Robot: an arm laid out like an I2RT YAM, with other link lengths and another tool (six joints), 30 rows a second.
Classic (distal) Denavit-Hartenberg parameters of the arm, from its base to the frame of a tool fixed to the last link. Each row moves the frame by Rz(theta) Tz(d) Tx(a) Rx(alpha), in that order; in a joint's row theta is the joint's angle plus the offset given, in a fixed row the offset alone. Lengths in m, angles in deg.
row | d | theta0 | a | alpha
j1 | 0.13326 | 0 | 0.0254 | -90
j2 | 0 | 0 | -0.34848 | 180
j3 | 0 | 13.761 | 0.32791 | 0
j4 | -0.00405 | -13.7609 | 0.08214 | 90
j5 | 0.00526 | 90 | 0 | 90
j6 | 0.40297 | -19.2 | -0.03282 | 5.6
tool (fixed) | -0.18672 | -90 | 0 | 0
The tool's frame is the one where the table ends.
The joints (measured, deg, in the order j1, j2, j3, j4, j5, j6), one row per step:
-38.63, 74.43, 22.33, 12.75, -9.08, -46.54
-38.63, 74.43, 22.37, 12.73, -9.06, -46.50
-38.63, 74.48, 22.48, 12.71, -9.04, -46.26
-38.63, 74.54, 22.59, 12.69, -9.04, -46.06
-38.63, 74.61, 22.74, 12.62, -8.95, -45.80
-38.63, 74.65, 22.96, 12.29, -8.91, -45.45
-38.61, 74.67, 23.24, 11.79, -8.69, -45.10
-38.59, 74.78, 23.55, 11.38, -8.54, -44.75
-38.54, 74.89, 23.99, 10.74, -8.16, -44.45
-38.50, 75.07, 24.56, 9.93, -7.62, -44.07
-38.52, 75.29, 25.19, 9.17, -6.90, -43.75
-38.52, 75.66, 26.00, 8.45, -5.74, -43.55
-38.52, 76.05, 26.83, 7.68, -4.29, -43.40
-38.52, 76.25, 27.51, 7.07, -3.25, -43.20
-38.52, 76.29, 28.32, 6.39, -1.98, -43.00
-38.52, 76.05, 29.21, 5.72, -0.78, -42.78
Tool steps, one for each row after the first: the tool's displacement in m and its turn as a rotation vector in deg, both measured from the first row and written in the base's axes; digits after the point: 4 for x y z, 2 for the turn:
0.0001, -0.0002, 0.0002, 0.01, -0.02, -0.04
0.0007, -0.0005, 0.0007, 0.14, -0.13, -0.21
0.0013, -0.0008, 0.0012, 0.26, -0.22, -0.33
0.0017, -0.0014, 0.0017, 0.39, -0.29, -0.56
0.0020, -0.0015, 0.0020, 0.70, -0.28, -0.81
0.0018, -0.0020, 0.0023, 0.98, -0.13, -1.19
0.0021, -0.0025, 0.0026, 1.28, -0.03, -1.50
0.0021, -0.0036, 0.0031, 1.48, 0.25, -1.94
0.0018, -0.0053, 0.0035, 1.72, 0.66, -2.56
0.0014, -0.0083, 0.0043, 1.78, 1.10, -3.34
0.0010, -0.0134, 0.0057, 1.48, 1.69, -4.36
-0.0002, -0.0194, 0.0069, 1.02, 2.45, -5.56
-0.0006, -0.0239, 0.0088, 0.68, 2.88, -6.48
-0.0010, -0.0295, 0.0127, 0.10, 3.21, -7.58
-0.0006, -0.0355, 0.0192, -0.65, 3.19, -8.65

